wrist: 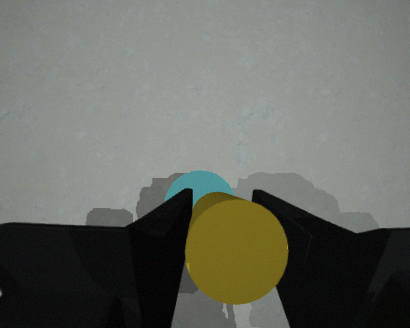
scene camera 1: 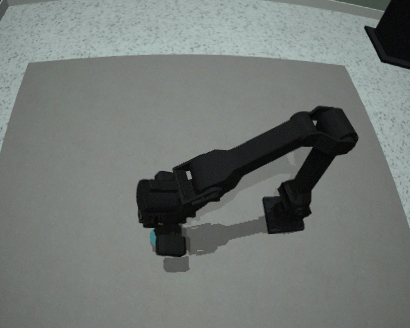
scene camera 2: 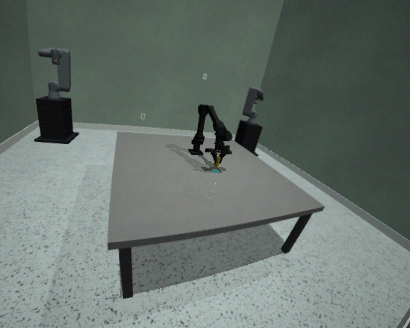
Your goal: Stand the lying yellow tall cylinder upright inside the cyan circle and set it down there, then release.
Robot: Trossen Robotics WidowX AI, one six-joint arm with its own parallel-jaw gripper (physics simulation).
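Pixels of known places: gripper, between the fingertips: (wrist: 222,197) (scene camera 2: 217,163); arm's base, origin of its link: (scene camera 1: 285,214) (scene camera 2: 196,150).
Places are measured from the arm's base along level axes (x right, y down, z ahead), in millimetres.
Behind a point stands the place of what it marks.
Note:
The yellow tall cylinder (scene camera 2: 217,161) @[x -61, y -70, z 342 mm] (wrist: 236,250) @[x -67, y -96, z 329 mm] is held roughly upright between the fingers, its round end facing the wrist camera. In scene camera 2 its lower end is a little above the table, near the cyan circle. In scene camera 1 the arm hides nearly all of it. My gripper (scene camera 2: 218,158) @[x -67, y -52, z 342 mm] (wrist: 222,197) @[x -67, y -52, z 342 mm] is shut on the cylinder, with one finger on each side. The cyan circle (scene camera 1: 153,237) @[x -78, y 14, z 348 mm] (scene camera 2: 216,171) @[x -77, y 14, z 333 mm] (wrist: 200,182) @[x -76, y 14, z 348 mm] lies flat on the table, partly hidden by the gripper in scene camera 1 and by the cylinder and a finger in the wrist view.
The grey table (scene camera 1: 100,110) @[x 319, y 15, z 561 mm] (scene camera 2: 165,200) @[x 314, y 15, z 669 mm] carries the arm's base (scene camera 1: 283,220) @[x -23, y -16, z 14 mm] (scene camera 2: 195,151) @[x 15, y -6, z 32 mm], to the right of the circle in scene camera 1. Shadows of the arm fall around the circle. Two other robots on black pedestals (scene camera 2: 55,120) (scene camera 2: 248,136) stand on the floor beyond the table.

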